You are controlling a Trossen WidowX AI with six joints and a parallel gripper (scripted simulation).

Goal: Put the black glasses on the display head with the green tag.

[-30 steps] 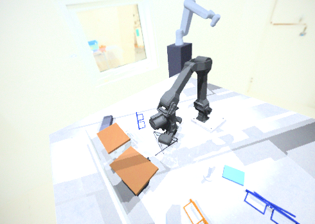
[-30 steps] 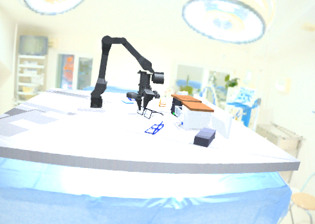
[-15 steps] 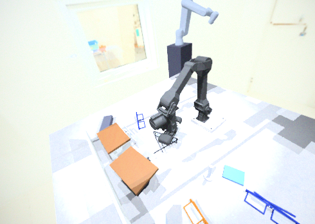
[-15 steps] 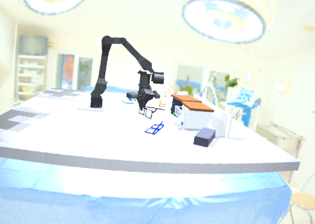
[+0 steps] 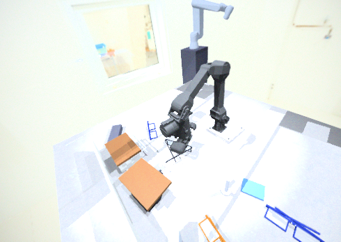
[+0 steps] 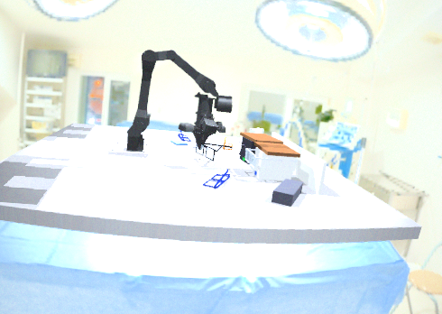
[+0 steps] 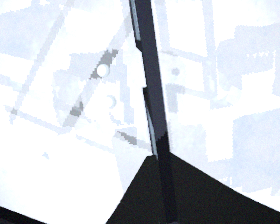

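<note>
The blue card is 32 cm to the left of my gripper tip, 5 cm behind it and 4 cm below it. The rest, counted from my gripper tip: white stand 25 cm to the left, 3 cm ahead, 2 cm below; long white rail 36 cm ahead, 9 cm to the right, 1 cm above; brown-topped head 21 cm ahead, 19 cm to the right, 1 cm above.
</note>
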